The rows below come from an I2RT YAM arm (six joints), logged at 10 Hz.
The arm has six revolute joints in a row. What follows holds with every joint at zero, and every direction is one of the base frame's. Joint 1 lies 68 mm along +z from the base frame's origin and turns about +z. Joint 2 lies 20 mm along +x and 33.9 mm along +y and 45.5 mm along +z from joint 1 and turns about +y. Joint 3 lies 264 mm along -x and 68.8 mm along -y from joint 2 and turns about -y. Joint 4 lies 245 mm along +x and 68.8 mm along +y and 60 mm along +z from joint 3 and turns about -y. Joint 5 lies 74 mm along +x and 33.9 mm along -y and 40.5 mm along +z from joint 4 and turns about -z. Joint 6 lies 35.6 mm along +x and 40.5 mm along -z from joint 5 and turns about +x. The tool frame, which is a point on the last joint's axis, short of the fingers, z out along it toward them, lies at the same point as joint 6; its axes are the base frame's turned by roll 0, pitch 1.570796 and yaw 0 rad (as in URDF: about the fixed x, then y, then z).
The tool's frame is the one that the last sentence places.
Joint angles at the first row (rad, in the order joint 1, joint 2, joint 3, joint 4, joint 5, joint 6):
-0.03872 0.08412 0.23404 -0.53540 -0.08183 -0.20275
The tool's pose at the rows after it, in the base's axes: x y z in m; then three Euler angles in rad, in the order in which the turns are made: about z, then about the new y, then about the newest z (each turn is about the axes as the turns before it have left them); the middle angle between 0 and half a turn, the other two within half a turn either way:
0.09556 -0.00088 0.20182 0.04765 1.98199 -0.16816
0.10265 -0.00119 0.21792 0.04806 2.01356 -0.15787
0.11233 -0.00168 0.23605 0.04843 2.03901 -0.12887
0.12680 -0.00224 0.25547 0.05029 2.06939 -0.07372
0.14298 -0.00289 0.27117 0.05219 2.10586 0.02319
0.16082 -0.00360 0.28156 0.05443 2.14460 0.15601
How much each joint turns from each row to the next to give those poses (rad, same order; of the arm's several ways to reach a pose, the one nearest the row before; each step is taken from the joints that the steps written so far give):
0.00008 0.07780 0.05111 -0.00039 0.00275 0.00003
-0.00013 0.10381 0.07212 0.00002 0.00064 0.00757
-0.00113 0.10716 0.08125 0.00035 -0.00037 0.02633
0.00004 0.12438 0.09383 0.00004 -0.00034 0.05190
-0.00004 0.11707 0.08811 -0.00767 -0.00004 0.09305
0.00001 0.11027 0.07442 -0.00305 0.00001 0.12857

